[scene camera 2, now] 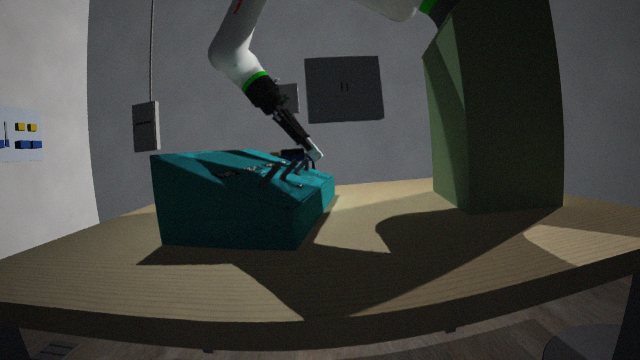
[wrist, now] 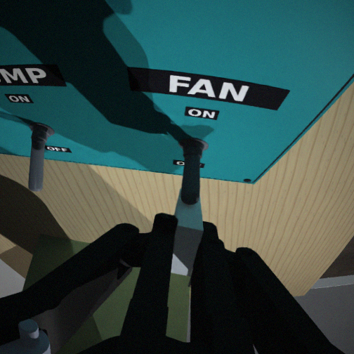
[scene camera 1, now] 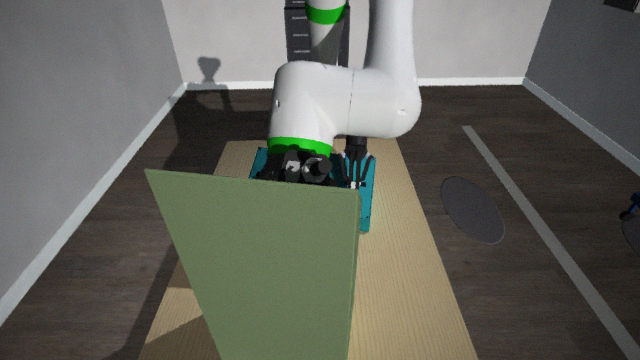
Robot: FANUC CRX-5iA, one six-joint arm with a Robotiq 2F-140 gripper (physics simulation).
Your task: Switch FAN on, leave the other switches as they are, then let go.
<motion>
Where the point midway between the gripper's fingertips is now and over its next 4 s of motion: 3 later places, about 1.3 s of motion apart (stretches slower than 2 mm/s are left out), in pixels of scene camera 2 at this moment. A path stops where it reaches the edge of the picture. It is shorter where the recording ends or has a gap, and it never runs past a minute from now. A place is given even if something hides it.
My gripper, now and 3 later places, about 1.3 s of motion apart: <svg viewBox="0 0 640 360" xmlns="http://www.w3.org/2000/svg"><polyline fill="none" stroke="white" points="319,159 332,162 315,152 321,159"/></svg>
</motion>
